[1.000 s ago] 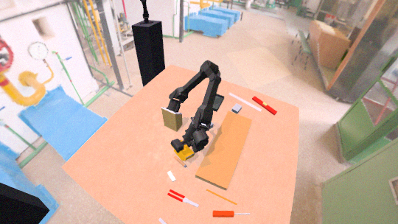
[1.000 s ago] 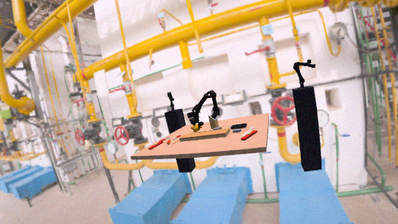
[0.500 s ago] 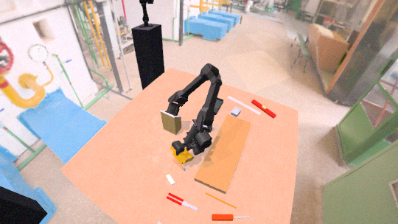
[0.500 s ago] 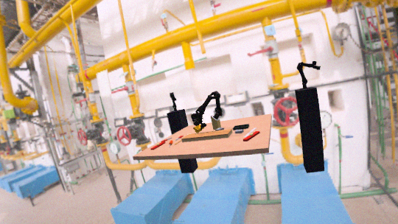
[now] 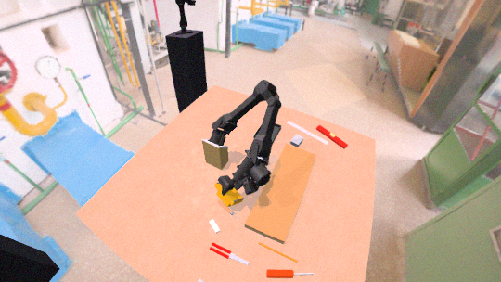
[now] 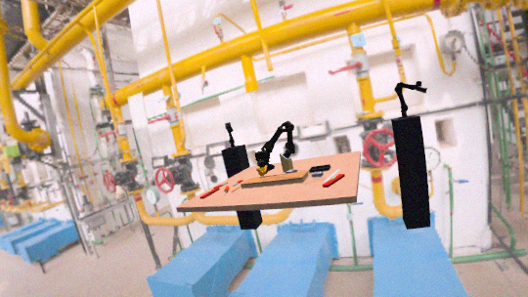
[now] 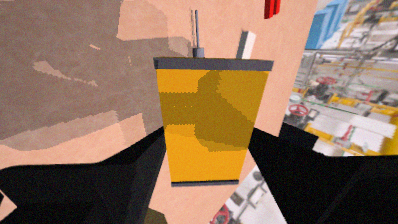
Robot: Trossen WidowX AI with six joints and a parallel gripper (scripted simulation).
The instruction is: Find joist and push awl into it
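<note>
Right now my gripper tip is 6 cm above the awl, 5 cm to the left of it and 3 cm short of it. Round my gripper tip: white block (14 cm to the right, 6 cm below); then yellow stud finder (2 cm to the right, 2 cm below, 1 cm ahead); then pencil (29 cm ahead, 14 cm to the right, 6 cm below).
</note>
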